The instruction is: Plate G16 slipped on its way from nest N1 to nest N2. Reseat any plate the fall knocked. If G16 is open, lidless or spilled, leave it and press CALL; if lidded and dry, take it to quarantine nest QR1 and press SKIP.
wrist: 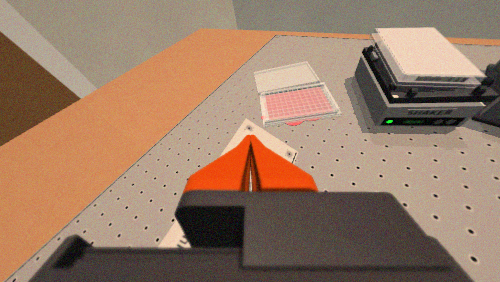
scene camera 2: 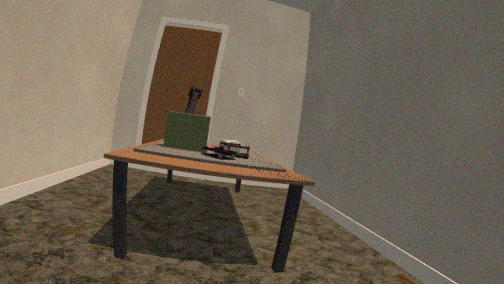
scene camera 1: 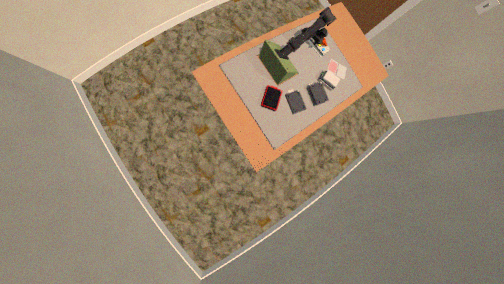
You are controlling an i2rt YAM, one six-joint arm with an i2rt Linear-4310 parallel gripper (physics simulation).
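Where they show: gripper, between the fingertips: (wrist: pixel 250 141) (scene camera 1: pixel 326 46); arm's base, origin of its link: (scene camera 2: pixel 186 127) (scene camera 1: pixel 281 55).
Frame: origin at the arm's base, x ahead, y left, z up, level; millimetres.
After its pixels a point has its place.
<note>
An open plate with pink wells (wrist: pixel 300 102) @[x 259, y 444, z -123 mm] (scene camera 1: pixel 333 66) @[x 256, y 458, z -121 mm] lies on the grey perforated board. Its clear lid (wrist: pixel 287 79) @[x 321, y 498, z -124 mm] lies off it, against its far side. A pink spill (wrist: pixel 294 123) @[x 214, y 437, z -130 mm] shows at its near edge. No label is readable on it. A white-topped lidded plate (wrist: pixel 425 50) @[x 334, y 310, z -55 mm] sits on the shaker (wrist: pixel 372 100) @[x 288, y 342, z -112 mm]. My gripper (wrist: pixel 250 141) @[x 89, y 427, z -30 mm] (scene camera 1: pixel 324 42) @[x 89, y 427, z -30 mm] is shut and empty, its orange tips together over the pale button panel (wrist: pixel 260 132) @[x 121, y 441, z -59 mm]. In the wrist view the fingers hide the panel's buttons; blue and yellow spots show beside the gripper in scene camera 1.
A green upright block (scene camera 1: pixel 281 65) @[x 88, y -93, z 71 mm] (scene camera 2: pixel 186 131) @[x 16, y -95, z -20 mm] stands beside the arm. Two dark grey devices (scene camera 1: pixel 295 101) @[x 339, y -55, z -113 mm] (scene camera 1: pixel 317 93) @[x 379, y 129, z -76 mm] and a red-rimmed black tray (scene camera 1: pixel 271 97) @[x 218, y -214, z -92 mm] stand on the board. The orange table edge (wrist: pixel 150 95) @[x 172, y 829, z -145 mm] runs along the left in the wrist view.
</note>
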